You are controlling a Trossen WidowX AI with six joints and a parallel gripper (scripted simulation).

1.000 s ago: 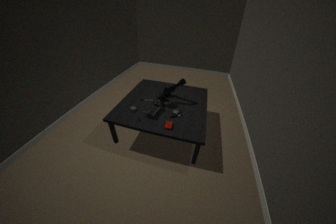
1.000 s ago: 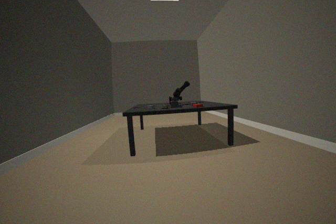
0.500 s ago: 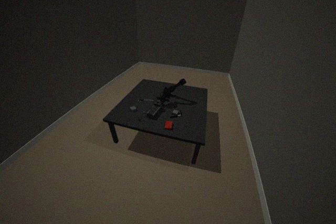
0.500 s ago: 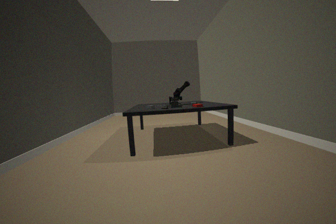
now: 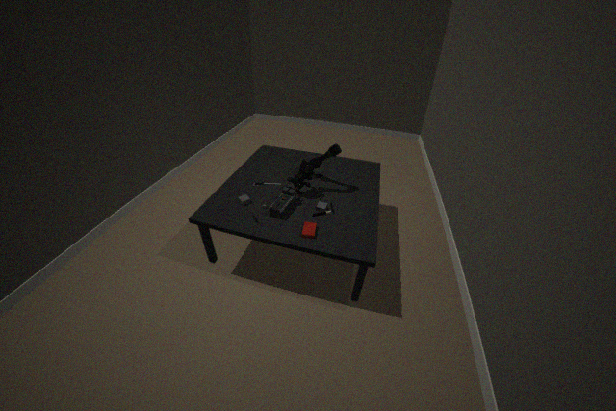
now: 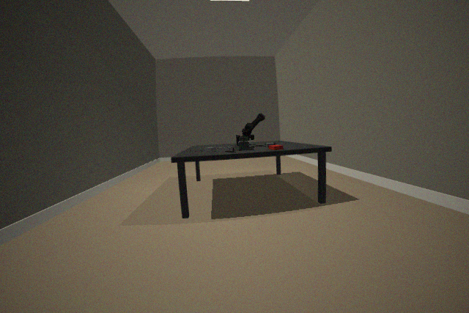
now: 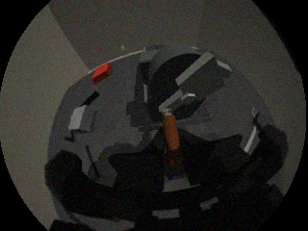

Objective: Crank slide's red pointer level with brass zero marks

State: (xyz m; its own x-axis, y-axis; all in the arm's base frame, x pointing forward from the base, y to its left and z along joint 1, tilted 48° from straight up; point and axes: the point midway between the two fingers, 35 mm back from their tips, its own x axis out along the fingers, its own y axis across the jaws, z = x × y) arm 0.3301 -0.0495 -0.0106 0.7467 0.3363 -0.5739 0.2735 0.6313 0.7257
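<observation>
My gripper tip is 20 mm past the crank handle and 30 mm below it. From my gripper tip the other things lie so: red pointer (150 mm ahead, 60 mm to the right, 40 mm above).
</observation>
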